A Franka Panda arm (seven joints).
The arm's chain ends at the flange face. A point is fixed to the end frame.
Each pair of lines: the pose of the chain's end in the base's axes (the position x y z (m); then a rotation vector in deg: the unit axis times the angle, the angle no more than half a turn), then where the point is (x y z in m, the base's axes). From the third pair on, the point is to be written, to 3 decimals.
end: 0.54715 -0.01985 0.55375 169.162 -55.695 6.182
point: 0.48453 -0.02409 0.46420
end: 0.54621 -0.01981 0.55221 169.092 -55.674 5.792
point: 0.48318 -0.02405 0.46295
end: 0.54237 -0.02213 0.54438 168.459 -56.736 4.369
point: 0.478 -0.025 0.456
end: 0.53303 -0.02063 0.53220 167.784 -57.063 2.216
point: 0.466 -0.024 0.446
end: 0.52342 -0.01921 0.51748 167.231 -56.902 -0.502
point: 0.454 -0.022 0.433
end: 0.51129 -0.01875 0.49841 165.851 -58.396 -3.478
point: 0.439 -0.020 0.417
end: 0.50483 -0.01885 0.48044 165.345 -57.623 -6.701
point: 0.429 -0.021 0.402
